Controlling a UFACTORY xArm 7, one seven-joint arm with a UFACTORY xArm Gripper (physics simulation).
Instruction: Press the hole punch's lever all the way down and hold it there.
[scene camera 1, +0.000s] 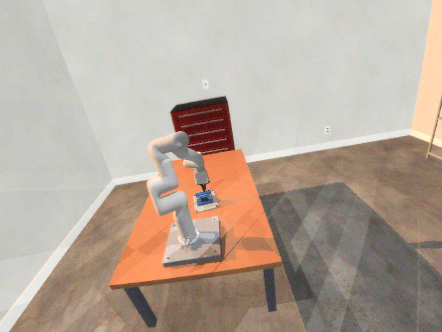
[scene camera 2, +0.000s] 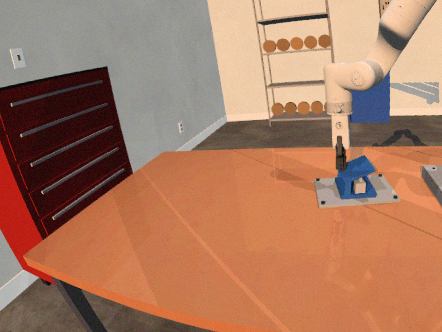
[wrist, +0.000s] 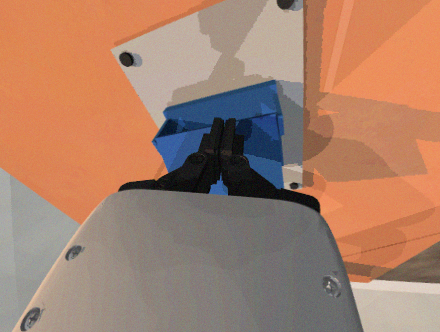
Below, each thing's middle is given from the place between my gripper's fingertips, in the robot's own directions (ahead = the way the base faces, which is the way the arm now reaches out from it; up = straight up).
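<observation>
Blue lever (wrist: 261, 143): 4 cm behind my hand. Light grey plate (scene camera 2: 327, 192): 4 cm behind my hand, 6 cm below it.
</observation>
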